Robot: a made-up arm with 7 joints.
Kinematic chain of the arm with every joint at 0, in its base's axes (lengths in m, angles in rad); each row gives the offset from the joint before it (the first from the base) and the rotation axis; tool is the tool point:
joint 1: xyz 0 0 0 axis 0 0.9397 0.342
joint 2: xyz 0 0 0 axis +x
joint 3: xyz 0 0 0 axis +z
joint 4: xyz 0.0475 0 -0.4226 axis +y
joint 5: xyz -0.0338 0 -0.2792 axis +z
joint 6: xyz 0 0 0 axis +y
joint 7: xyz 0 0 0 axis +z
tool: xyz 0 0 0
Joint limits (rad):
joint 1: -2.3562..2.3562
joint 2: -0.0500..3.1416
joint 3: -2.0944..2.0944
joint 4: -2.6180..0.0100
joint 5: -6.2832..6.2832
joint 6: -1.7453..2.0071
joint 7: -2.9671..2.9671
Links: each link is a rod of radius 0.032 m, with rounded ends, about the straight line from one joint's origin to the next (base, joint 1, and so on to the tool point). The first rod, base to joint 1, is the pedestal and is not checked.
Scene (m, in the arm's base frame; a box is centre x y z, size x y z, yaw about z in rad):
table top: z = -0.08
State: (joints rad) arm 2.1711 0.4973 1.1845 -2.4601 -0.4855 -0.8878 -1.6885
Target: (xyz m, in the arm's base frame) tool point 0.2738 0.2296 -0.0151
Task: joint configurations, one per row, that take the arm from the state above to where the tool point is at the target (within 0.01 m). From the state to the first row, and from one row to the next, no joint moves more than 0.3 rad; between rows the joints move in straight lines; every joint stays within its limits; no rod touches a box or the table.
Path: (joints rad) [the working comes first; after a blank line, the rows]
Joints at the target: 1.8345 2.0342 1.5019 -2.3879 -0.4855 -0.8878 -1.6885
Straight joint move there: clear.

1: 2.1150 0.7535 1.2374 -2.4481 -0.4855 -0.8878 -1.6885
2: 2.0589 1.0096 1.2903 -2.4360 -0.4855 -0.8878 -1.6885
3: 2.0028 1.2658 1.3432 -2.4240 -0.4855 -0.8878 -1.6885
4: 1.9467 1.5219 1.3961 -2.4120 -0.4855 -0.8878 -1.6885
5: 1.8906 1.7781 1.4490 -2.4000 -0.4855 -0.8878 -1.6885
6: 1.8345 2.0342 1.5019 -2.3879 -0.4855 -0.8878 -1.6885

